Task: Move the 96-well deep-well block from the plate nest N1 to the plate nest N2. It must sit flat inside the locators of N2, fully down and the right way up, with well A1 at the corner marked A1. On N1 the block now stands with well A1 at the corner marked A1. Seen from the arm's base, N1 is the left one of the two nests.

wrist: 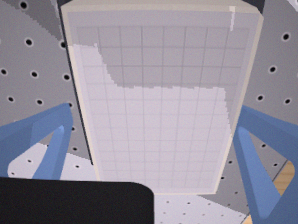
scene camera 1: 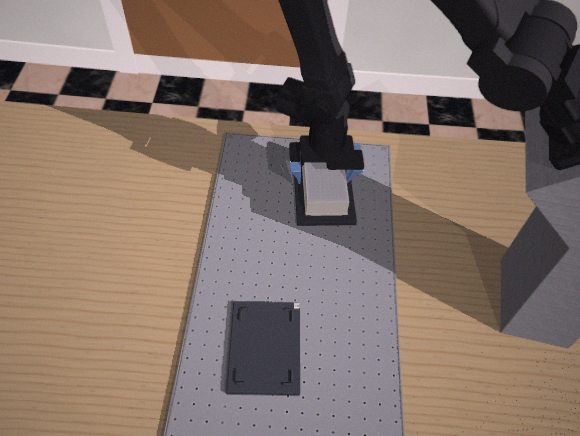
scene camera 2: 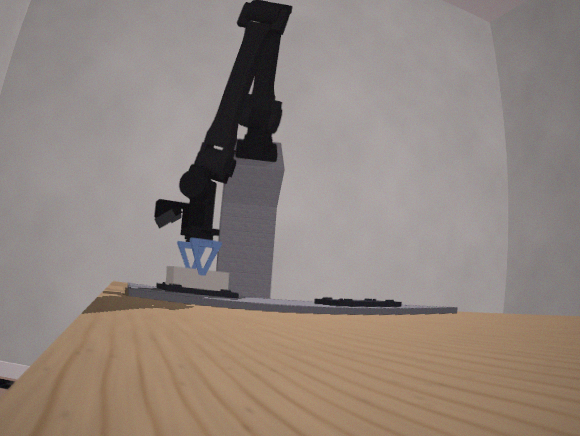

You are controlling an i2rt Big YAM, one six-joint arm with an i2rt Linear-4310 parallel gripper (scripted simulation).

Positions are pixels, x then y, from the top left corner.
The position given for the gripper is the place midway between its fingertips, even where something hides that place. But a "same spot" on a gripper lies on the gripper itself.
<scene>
The gripper shows in the wrist view, in scene camera 1 (322, 181) and in scene camera 2. A white deep-well block shows in the wrist view, in scene camera 1 and in scene camera 2 (187, 277). One and the same spot on the white deep-well block: (wrist: 160, 95) is (scene camera 1: 324, 170). One and the same spot on the gripper: (wrist: 45, 190) is (scene camera 2: 186, 237).
</scene>
